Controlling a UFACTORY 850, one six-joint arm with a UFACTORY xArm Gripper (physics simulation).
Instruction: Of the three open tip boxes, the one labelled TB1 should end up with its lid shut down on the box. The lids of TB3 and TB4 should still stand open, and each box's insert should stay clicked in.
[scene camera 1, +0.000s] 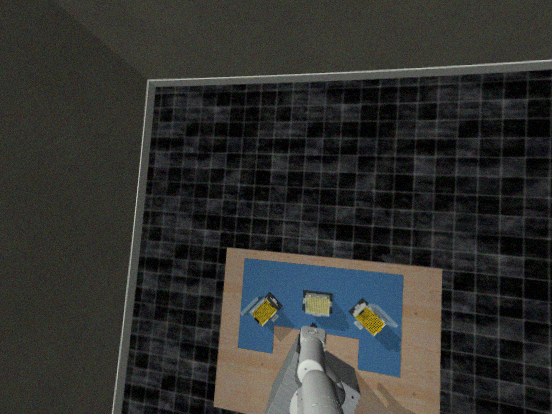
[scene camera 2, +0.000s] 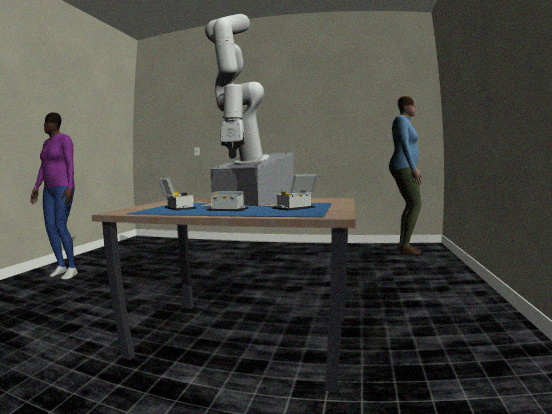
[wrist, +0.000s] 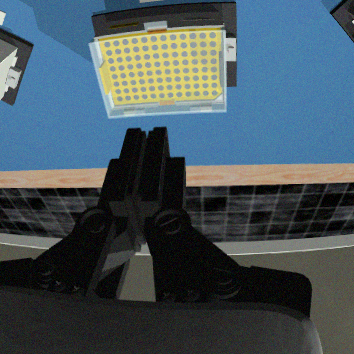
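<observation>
The middle box, TB1 (scene camera 1: 318, 305) (scene camera 2: 227, 201) (wrist: 162, 67), has its clear lid lying down over the yellow insert; whether it is fully latched cannot be told. The other two boxes stand with clear lids open: one (scene camera 1: 265, 311) (scene camera 2: 294, 200) on the left in scene camera 1, the other (scene camera 1: 370, 320) (scene camera 2: 180, 201) on the right. Yellow inserts show in both; their labels are unreadable, so which is TB3 or TB4 cannot be told. My gripper (scene camera 2: 232, 156) (wrist: 151, 152) is shut and empty, raised above the table and apart from TB1.
The boxes stand on a blue mat (scene camera 1: 295, 272) (scene camera 2: 260, 212) on the wooden table (scene camera 1: 422, 320) (scene camera 2: 345, 212). The grey robot pedestal (scene camera 2: 235, 184) is behind it. A person in purple (scene camera 2: 56, 160) stands at the left, another in blue (scene camera 2: 404, 142) at the right, both away from the table.
</observation>
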